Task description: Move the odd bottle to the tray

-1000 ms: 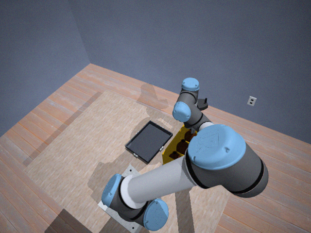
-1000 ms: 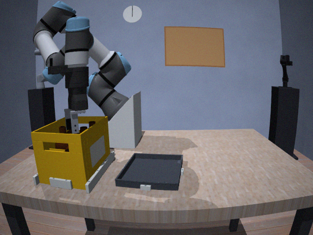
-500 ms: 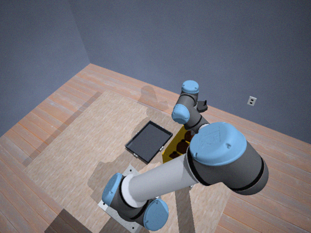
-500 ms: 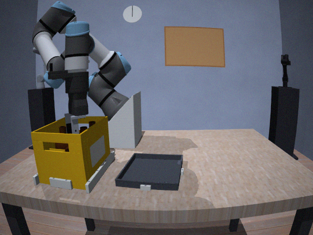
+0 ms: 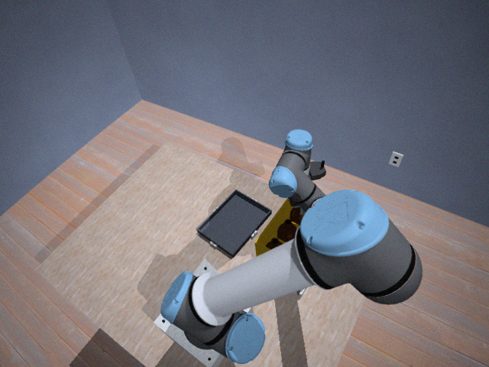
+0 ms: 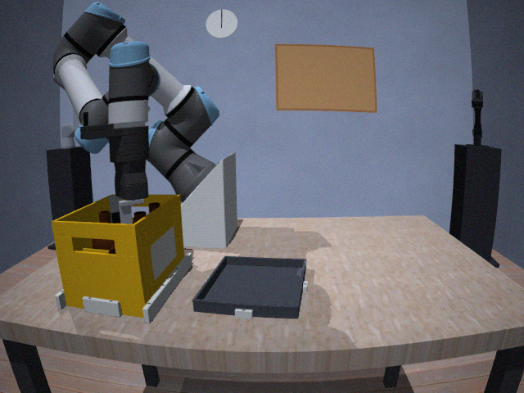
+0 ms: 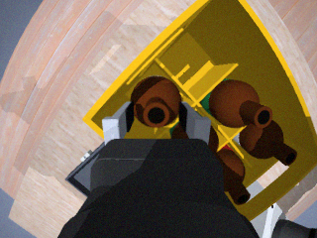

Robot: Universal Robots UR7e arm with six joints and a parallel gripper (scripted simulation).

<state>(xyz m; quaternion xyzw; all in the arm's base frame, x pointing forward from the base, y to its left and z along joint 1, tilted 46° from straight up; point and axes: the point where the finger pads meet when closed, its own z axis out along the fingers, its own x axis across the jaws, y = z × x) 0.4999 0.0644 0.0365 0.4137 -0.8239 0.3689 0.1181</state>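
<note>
Right now my hand is 70 mm above the bottle. Also, from my hand: dark tray 140 mm behind, 220 mm to the left, 150 mm below; then yellow crate 80 mm behind, 50 mm to the right, 80 mm below.
</note>
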